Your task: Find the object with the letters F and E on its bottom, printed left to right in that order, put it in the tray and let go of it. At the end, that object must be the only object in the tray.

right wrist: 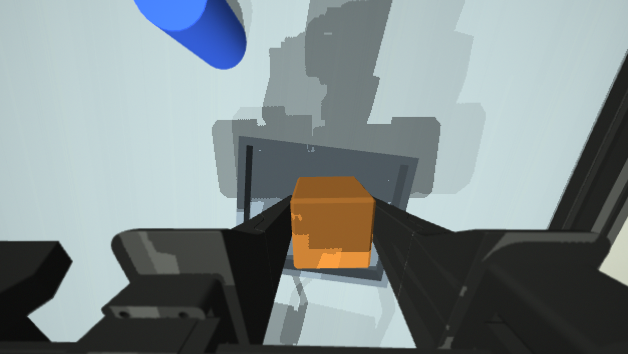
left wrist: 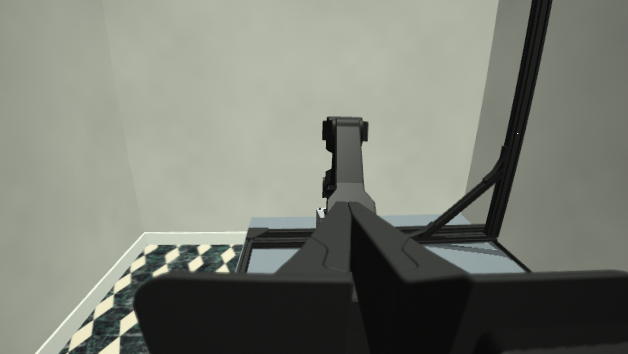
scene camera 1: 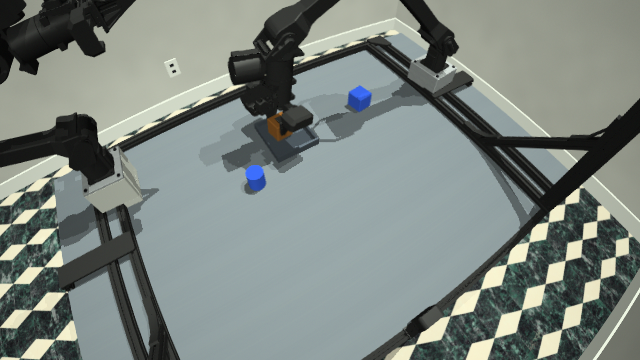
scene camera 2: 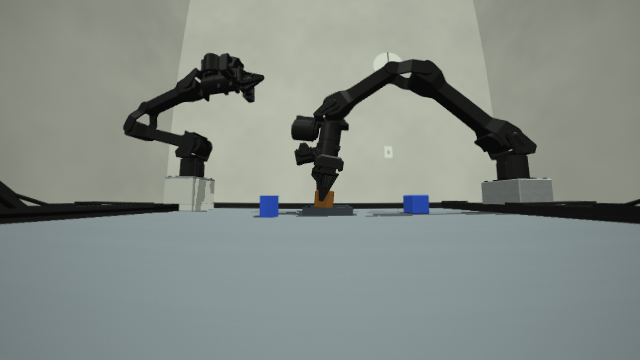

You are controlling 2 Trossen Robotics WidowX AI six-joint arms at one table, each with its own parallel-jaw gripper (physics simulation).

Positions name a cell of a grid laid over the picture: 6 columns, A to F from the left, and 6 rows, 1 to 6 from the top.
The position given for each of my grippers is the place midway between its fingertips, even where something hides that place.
Observation:
I see my left gripper (scene camera 2: C2), my right gripper (scene camera 1: C3), an orange cube (right wrist: D4) and a grey tray (scene camera 1: C3).
My left gripper also shows in the left wrist view (left wrist: D4). My right gripper also shows in the right wrist view (right wrist: D4) and in scene camera 2 (scene camera 2: D4). The grey tray is seen too in the right wrist view (right wrist: C3). The left wrist view does not show the orange cube: it is out of frame.

